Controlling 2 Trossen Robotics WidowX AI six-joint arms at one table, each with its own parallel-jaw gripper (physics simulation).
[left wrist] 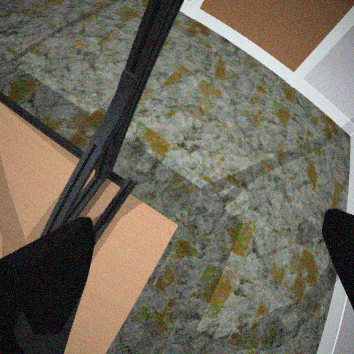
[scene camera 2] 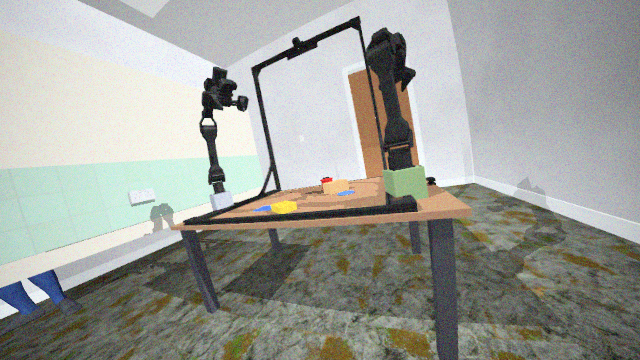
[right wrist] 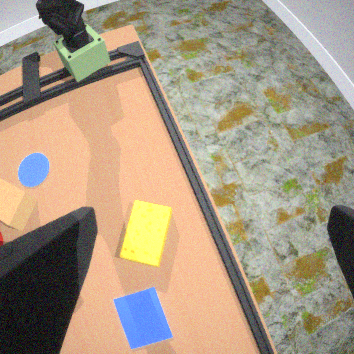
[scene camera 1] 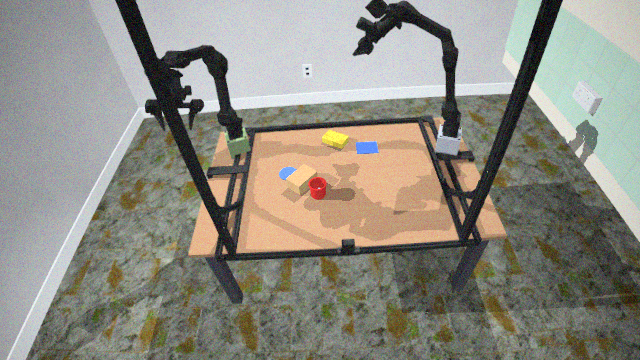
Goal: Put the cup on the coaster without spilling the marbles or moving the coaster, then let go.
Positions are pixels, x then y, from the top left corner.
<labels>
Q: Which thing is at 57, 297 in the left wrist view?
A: The left gripper.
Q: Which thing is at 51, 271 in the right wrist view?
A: The right gripper.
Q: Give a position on a flat blue square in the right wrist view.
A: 141, 315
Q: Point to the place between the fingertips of the left gripper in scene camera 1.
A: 177, 130
</labels>
